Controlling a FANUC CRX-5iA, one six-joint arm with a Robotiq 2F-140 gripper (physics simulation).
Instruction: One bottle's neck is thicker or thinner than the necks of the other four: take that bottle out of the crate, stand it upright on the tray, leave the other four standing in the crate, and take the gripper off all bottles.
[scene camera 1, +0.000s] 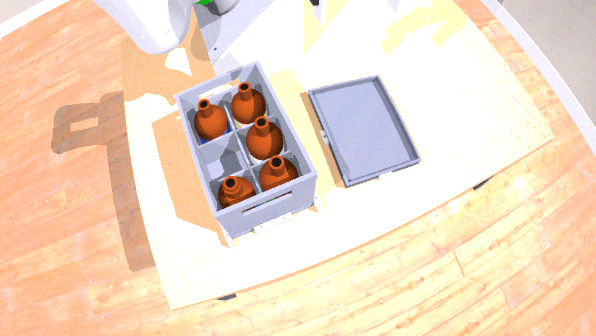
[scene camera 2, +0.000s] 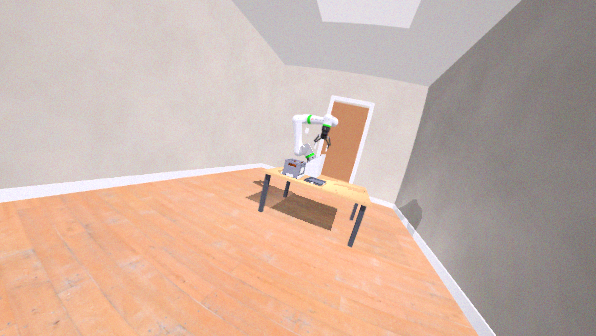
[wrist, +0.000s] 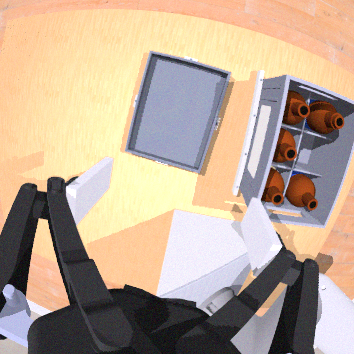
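Pixels of known places: gripper, fingertip midpoint: (scene camera 1: 358, 11) (scene camera 2: 320, 149) (wrist: 178, 192); arm's base, link origin: (scene camera 2: 312, 160) (wrist: 209, 307).
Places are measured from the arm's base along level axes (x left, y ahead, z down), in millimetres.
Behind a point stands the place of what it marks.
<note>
The grey crate (scene camera 1: 302, 195) {x 52, y 541, z 93 mm} (scene camera 2: 295, 170) {x 36, y 544, z 105 mm} (wrist: 273, 102) {x 68, y 485, z 58 mm} has six compartments, with five brown bottles standing in it. In scene camera 1 they are at back left (scene camera 1: 210, 124) {x -90, y 362, z 68 mm}, back right (scene camera 1: 248, 107) {x -7, y 346, z 68 mm}, middle right (scene camera 1: 265, 142) {x 10, y 433, z 66 mm}, front right (scene camera 1: 278, 177) {x 17, y 509, z 61 mm} and front left (scene camera 1: 238, 195) {x -59, y 528, z 54 mm}; the middle left compartment is empty. The front left bottle's neck shows a stepped collar lower down; I cannot tell surely which neck differs in thickness. The grey tray (scene camera 1: 365, 130) {x 241, y 398, z 184 mm} (scene camera 2: 315, 181) {x 235, y 366, z 187 mm} (wrist: 177, 112) {x 236, y 387, z 184 mm} is empty. My gripper (scene camera 2: 322, 143) {x 192, y 359, z -178 mm} (wrist: 178, 192) {x 192, y 359, z -178 mm} is open and empty, high above the table, apart from all bottles.
The crate and tray stand side by side on the wooden table (scene camera 2: 345, 188) {x 562, y 183, z 189 mm}, with a gap between them. The crate's walls and dividers surround the bottles. White brackets sit at the crate's base and small ones at the tray's edges. The robot's pale base plate (wrist: 200, 240) {x 88, y 151, z 65 mm} lies behind them.
</note>
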